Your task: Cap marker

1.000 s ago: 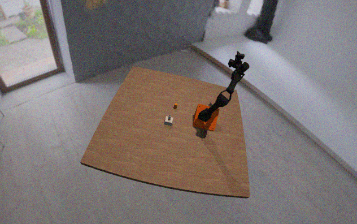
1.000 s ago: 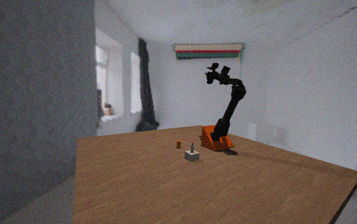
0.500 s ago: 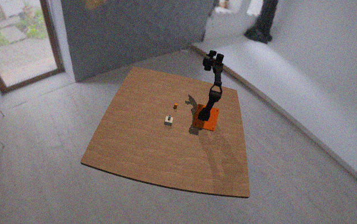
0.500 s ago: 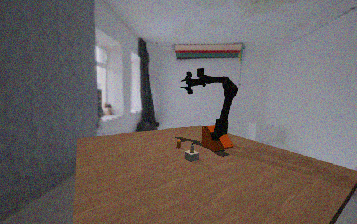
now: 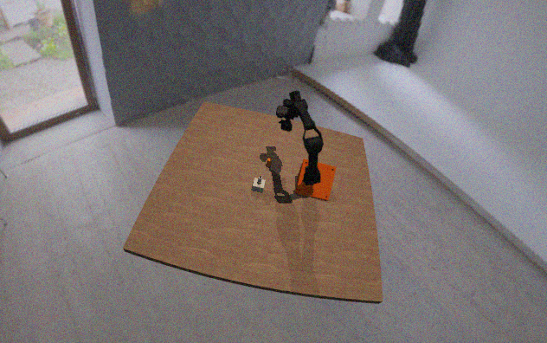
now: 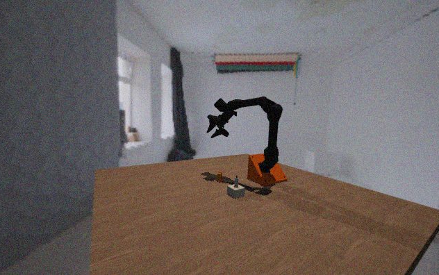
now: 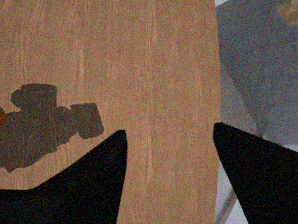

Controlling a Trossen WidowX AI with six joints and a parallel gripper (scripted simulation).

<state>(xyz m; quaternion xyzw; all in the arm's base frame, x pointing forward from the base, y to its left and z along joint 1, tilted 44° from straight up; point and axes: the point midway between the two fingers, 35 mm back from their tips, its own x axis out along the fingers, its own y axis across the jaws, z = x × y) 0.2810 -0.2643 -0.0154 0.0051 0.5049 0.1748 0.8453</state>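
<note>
The orange-brown cap lies 2 cm behind my gripper tip, 14 cm to the left of it and 23 cm below it. Also, from my gripper tip: pale holder block (2 cm behind, 34 cm to the left, 23 cm below).
</note>
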